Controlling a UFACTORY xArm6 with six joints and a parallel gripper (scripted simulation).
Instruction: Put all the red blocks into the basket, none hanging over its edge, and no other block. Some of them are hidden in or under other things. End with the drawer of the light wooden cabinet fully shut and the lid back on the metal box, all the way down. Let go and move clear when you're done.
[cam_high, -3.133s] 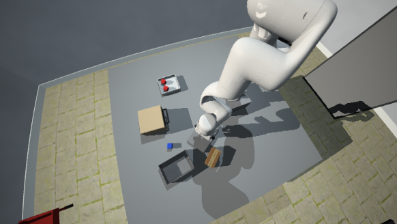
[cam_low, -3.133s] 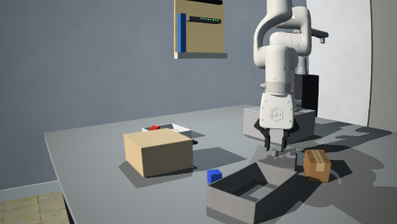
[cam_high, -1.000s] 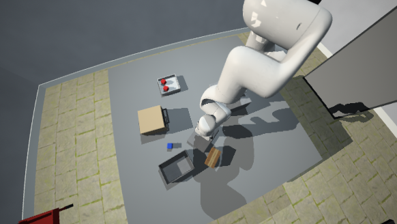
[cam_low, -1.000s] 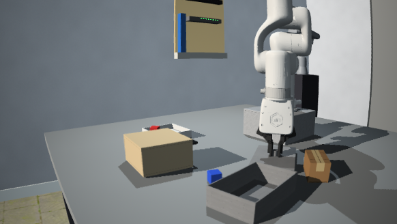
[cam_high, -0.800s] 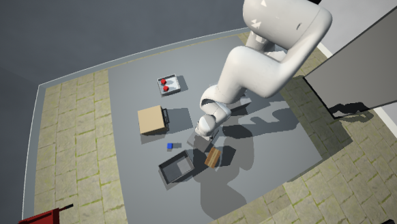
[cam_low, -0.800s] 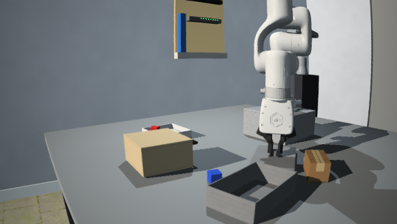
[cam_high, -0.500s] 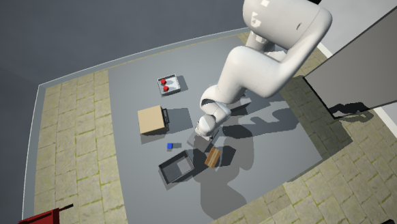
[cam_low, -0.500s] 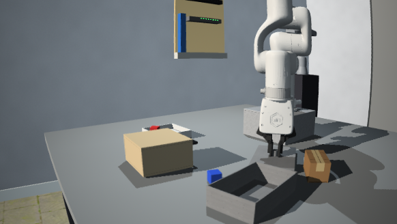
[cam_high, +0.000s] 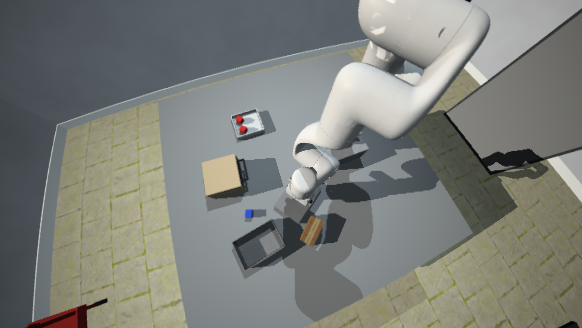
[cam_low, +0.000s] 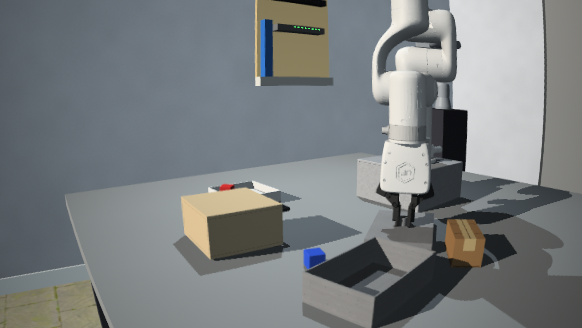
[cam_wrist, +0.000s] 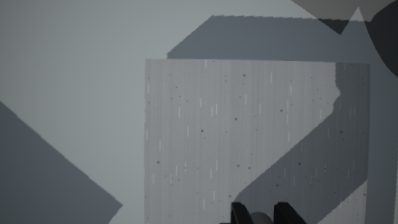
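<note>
The green block is 130 mm to the left of my hand, 40 mm behind it and 30 mm below it. Also, from my hand: blue block 220 mm ahead, 40 mm to the left, 30 mm below; then knobbed lid 30 mm below; then cardboard box 150 mm to the left, 30 mm behind, 10 mm below.
</note>
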